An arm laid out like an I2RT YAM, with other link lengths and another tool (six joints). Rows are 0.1 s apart.
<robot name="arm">
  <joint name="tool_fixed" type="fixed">
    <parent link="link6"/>
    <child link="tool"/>
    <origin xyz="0.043 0.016 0.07" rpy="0 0.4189 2.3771"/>
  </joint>
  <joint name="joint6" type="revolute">
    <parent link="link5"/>
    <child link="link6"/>
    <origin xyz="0 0.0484 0.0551" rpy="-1.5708 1.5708 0"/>
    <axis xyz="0 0 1"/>
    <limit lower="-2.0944" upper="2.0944"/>
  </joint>
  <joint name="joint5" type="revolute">
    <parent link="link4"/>
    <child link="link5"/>
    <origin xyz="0.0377 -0.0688 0.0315" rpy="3.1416 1.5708 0"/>
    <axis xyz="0 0 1"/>
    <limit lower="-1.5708" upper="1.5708"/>
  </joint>
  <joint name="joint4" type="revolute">
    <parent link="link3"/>
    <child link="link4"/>
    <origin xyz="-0.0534 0.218 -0.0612" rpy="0 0 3.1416"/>
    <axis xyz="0 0 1"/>
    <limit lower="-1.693" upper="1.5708"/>
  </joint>
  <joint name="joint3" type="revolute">
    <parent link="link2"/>
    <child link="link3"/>
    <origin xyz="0 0.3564 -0.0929" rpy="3.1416 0 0"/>
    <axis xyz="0 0 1"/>
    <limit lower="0" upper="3.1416"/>
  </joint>
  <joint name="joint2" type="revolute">
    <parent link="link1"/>
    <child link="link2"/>
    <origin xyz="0.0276 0.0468 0.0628" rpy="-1.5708 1.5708 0"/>
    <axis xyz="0 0 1"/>
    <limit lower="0" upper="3.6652"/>
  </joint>
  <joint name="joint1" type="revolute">
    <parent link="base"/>
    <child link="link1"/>
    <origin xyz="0 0 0.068"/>
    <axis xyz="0 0 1"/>
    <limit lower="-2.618" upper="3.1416"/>
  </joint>
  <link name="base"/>
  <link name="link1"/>
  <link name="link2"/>
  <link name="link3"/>
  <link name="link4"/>
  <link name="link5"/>
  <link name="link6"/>
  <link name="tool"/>
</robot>
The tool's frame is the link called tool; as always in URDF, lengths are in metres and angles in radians.
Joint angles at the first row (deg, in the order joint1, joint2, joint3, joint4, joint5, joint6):
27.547 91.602 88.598 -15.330 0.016 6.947
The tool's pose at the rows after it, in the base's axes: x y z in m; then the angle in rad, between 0 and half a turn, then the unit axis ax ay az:
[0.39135 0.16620 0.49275 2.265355 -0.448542 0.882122 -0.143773]
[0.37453 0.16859 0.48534 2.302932 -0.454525 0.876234 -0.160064]
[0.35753 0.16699 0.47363 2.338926 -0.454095 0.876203 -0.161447]
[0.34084 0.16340 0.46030 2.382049 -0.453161 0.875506 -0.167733]
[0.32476 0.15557 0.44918 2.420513 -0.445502 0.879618 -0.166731]
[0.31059 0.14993 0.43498 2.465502 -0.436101 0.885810 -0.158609]
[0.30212 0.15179 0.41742 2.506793 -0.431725 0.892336 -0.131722]
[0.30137 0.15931 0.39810 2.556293 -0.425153 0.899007 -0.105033]
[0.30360 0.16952 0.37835 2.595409 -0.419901 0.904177 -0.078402]
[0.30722 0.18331 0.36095 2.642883 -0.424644 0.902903 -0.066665]
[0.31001 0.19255 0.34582 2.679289 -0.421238 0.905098 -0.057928]
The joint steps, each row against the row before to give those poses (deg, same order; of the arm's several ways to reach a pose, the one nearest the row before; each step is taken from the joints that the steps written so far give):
1.018 -2.986 -2.424 -0.960 1.224 1.577
2.173 -2.010 -2.201 -1.983 2.926 -0.876
1.748 -2.355 -3.419 -1.037 2.004 0.842
1.694 -2.309 -3.409 -1.423 2.335 0.671
1.166 -2.461 -2.970 -1.727 1.785 1.706
1.418 -1.905 -2.854 -1.752 1.526 2.762
1.351 -0.628 -2.714 -0.396 -0.578 3.762
1.275 1.165 -1.748 0.120 -0.702 4.015
1.048 1.768 -1.929 1.692 -1.166 3.565
1.274 2.589 -0.444 0.386 -0.680 1.844
0.945 2.081 -0.669 0.769 -0.110 2.079

